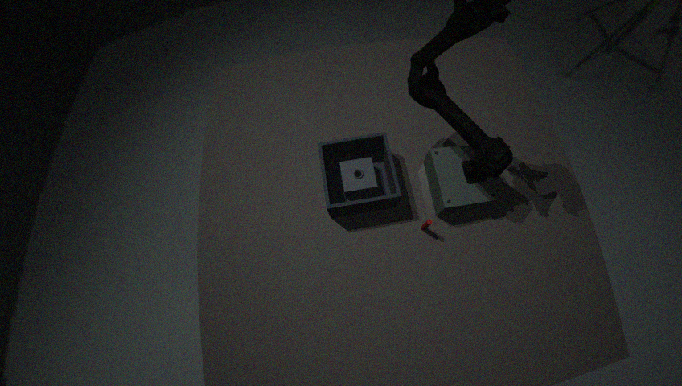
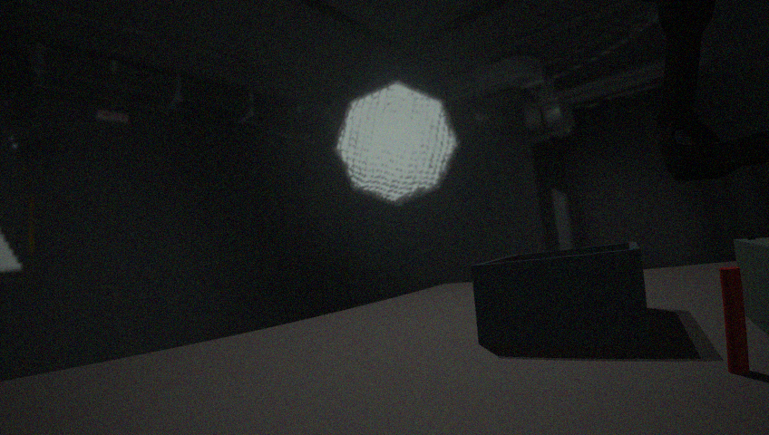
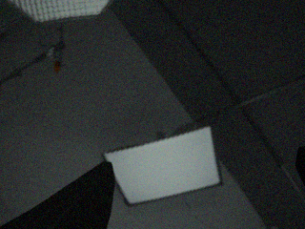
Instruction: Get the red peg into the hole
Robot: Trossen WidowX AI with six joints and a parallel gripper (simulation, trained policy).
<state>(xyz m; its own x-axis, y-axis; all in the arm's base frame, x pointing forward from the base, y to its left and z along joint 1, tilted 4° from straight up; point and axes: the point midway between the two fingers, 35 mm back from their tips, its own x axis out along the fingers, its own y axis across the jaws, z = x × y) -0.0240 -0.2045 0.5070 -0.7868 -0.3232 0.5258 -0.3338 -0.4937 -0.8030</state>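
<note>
Now: the red peg 560 mm below my gripper tip, 320 mm to the left of it and 250 mm ahead of it. Also, from my gripper tip: dark box 580 mm below, 410 mm ahead, 150 mm to the left; then pale plate 560 mm below, 410 mm ahead, 150 mm to the left.
</note>
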